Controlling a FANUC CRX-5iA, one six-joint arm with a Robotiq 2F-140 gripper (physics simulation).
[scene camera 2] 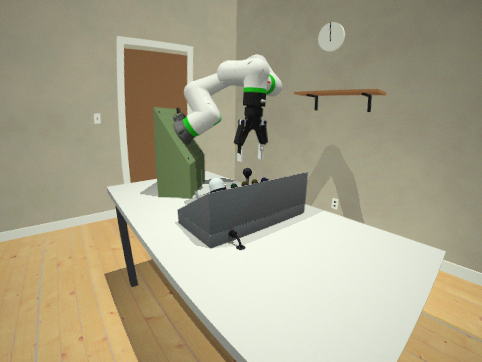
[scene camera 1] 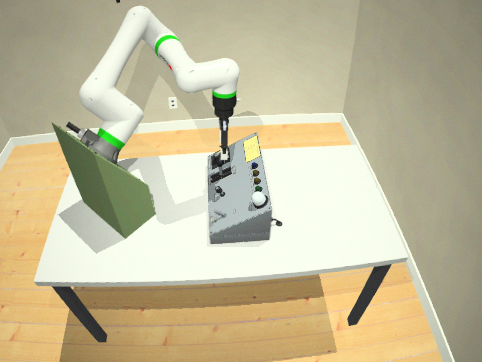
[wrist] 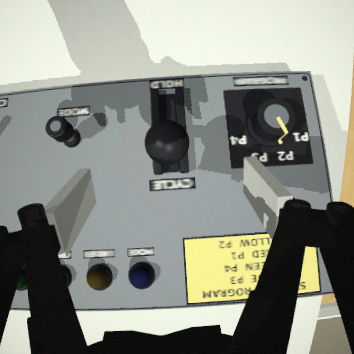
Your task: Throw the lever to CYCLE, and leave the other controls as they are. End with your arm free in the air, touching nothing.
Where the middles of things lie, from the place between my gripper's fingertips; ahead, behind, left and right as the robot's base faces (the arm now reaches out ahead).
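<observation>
From my hand, the nearest of the things named here, going by their middles, is the black ball-topped lever [wrist: 166, 142]. The lever is 20 mm behind my hand and 90 mm below it. There's a grey sloped control box [scene camera 2: 223, 215] as well, 50 mm to the right of my hand, 80 mm ahead of it and 130 mm below it. And the program dial [wrist: 269, 124] is 110 mm to the left of my hand, 40 mm behind it and 130 mm below.
</observation>
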